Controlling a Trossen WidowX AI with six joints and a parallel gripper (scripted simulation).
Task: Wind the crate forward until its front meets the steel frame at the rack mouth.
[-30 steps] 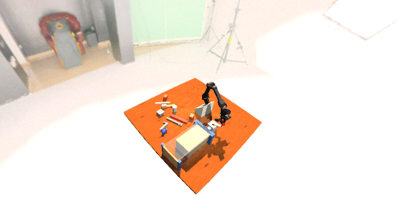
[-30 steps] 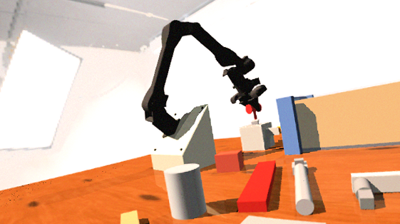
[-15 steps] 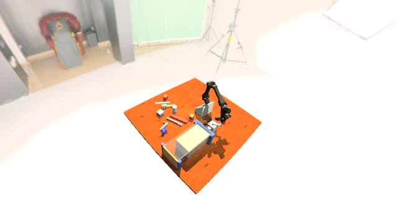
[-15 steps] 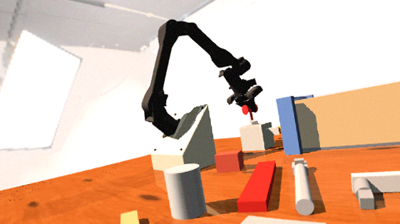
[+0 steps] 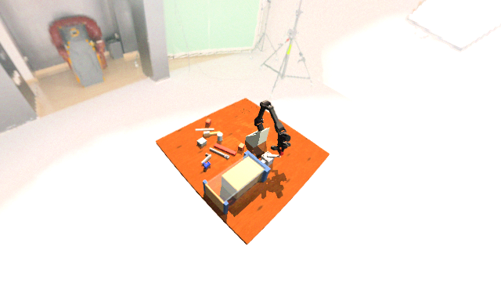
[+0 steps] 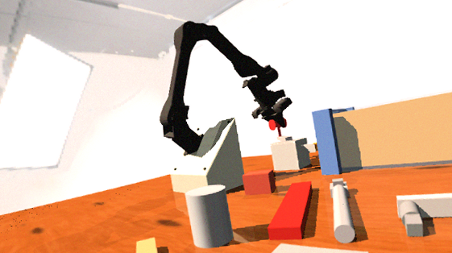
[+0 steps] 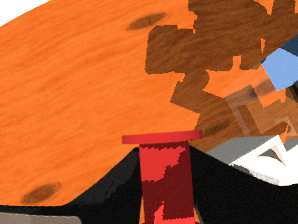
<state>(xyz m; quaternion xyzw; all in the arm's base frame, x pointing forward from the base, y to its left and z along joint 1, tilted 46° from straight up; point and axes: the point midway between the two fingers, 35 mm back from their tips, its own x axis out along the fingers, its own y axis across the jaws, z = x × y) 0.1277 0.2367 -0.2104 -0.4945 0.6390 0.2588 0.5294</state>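
The winch is 4 cm ahead of my gripper tip, 10 cm to the right of it and 10 cm below it. Also, from my gripper tip: frame (22 cm ahead, 9 cm to the right, 3 cm below); red knob (1 cm behind, 2 cm to the right); clear-panelled cubby (46 cm ahead, 11 cm to the right, 2 cm below).
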